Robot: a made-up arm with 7 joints.
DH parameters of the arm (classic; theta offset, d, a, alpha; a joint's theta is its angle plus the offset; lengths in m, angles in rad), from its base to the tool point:
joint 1: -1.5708 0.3 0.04 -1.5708
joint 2: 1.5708 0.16 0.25 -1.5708
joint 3: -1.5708 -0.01 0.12 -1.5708
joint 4: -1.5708 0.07 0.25 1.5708
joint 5: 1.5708 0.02 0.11 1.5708
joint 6: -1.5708 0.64 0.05 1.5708
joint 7: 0.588 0 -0.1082 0
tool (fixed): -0.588 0.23 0 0
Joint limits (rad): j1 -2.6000..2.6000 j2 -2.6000..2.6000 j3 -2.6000..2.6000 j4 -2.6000..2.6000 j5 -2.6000..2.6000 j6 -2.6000..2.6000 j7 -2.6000..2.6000
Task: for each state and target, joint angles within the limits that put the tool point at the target. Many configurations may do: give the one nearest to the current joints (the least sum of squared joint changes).
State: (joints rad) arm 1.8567 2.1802 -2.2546 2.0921 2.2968 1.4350 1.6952
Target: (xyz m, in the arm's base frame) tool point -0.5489 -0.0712 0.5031
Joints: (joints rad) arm 2.4877 2.0984 -1.9061 2.0067 2.6000 1.6431 1.7067
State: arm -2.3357 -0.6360 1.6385 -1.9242 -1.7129 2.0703 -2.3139
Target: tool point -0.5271 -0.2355 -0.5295
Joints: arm -2.3594 -0.3652 2.4343 -1.6578 -2.2189 2.0509 -2.2854
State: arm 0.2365 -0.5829 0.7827 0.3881 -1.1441 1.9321 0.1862
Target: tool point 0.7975 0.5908 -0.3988
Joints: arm 0.5693 -0.3605 0.6130 0.9053 -0.7423 2.1955 -0.1314
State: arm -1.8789 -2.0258 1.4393 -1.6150 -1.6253 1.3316 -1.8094
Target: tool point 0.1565 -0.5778 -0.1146
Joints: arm -1.5982 -2.0176 1.2338 -1.4329 -1.2331 1.4843 -1.9102
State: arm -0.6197 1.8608 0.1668 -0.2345 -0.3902 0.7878 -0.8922
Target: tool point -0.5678 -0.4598 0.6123
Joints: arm -0.9958 2.5473 0.1075 -0.4298 -0.5414 0.7129 -1.0026
